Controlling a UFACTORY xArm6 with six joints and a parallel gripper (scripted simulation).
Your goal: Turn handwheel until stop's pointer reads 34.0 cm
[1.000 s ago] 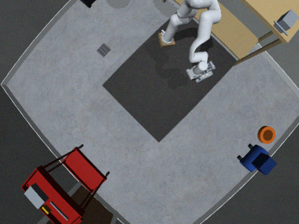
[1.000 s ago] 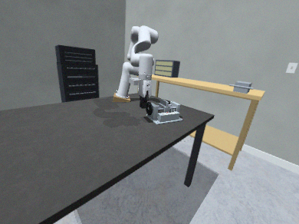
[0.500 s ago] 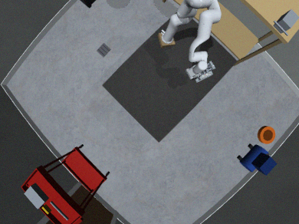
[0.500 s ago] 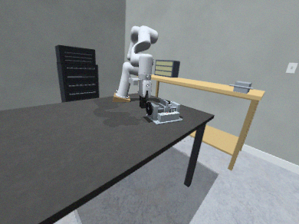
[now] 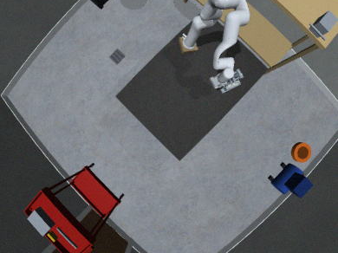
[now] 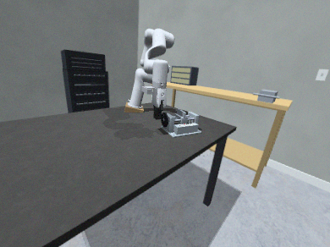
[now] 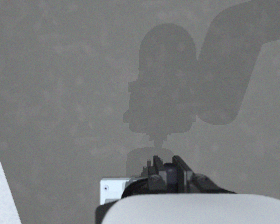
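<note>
Right now the sliding stop is 80 mm ahead of my hand, 130 mm to the left of it and 10 mm below it. Round my hand: upright knob: 10 mm to the left; handwheel: 10 mm ahead, 20 mm to the left, 10 mm below.
</note>
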